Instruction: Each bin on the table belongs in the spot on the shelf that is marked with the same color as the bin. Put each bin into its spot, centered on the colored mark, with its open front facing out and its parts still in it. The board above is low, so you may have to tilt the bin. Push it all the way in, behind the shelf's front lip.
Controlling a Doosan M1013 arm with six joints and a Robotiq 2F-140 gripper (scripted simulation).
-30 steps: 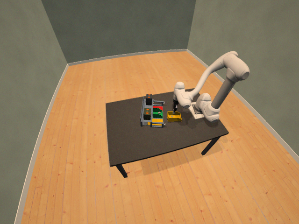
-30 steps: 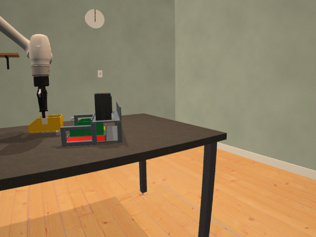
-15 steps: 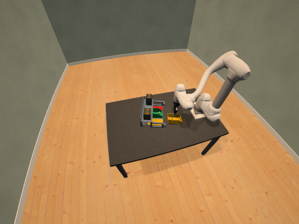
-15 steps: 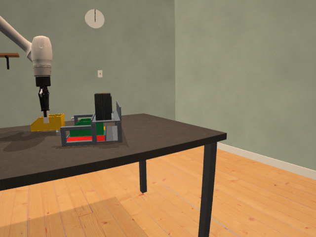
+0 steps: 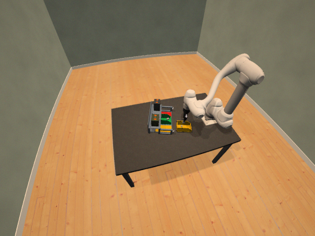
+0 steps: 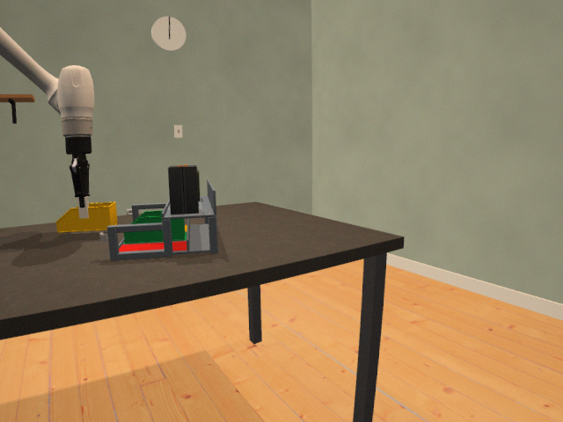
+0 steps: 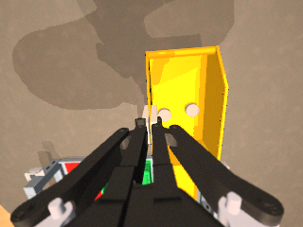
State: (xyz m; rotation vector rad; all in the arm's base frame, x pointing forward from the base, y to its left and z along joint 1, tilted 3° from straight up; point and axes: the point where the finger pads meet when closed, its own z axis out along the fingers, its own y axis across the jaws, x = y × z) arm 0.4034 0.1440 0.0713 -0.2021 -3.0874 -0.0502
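The yellow bin lies 5 cm to the left of my hand and 4 cm below it. The rest, counted from my hand: green bin 22 cm ahead, 9 cm to the right, 6 cm below.
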